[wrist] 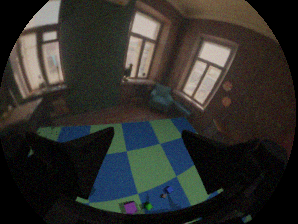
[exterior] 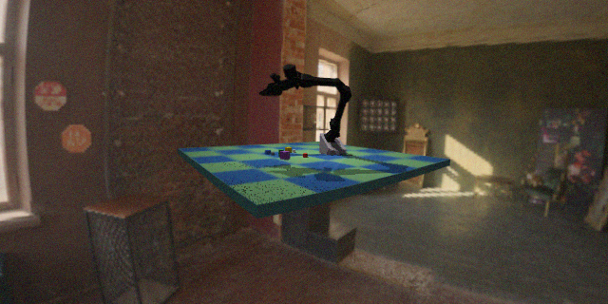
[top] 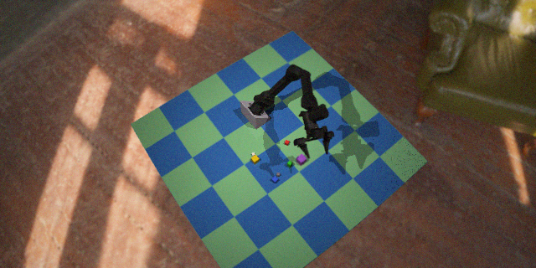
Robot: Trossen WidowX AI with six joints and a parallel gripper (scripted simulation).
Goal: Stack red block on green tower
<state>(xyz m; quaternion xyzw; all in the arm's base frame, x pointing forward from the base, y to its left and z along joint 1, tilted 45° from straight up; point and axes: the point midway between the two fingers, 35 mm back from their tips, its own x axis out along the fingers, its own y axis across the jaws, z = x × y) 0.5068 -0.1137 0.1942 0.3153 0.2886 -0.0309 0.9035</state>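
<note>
The red block lies 340 mm below my gripper tip, 280 mm behind it and 30 mm to the left of it. Round my gripper tip: purple block 330 mm below, 140 mm behind, 30 mm to the left; blue block 340 mm below, 160 mm to the right, 120 mm behind; yellow block 340 mm below, 280 mm behind, 180 mm to the right.
</note>
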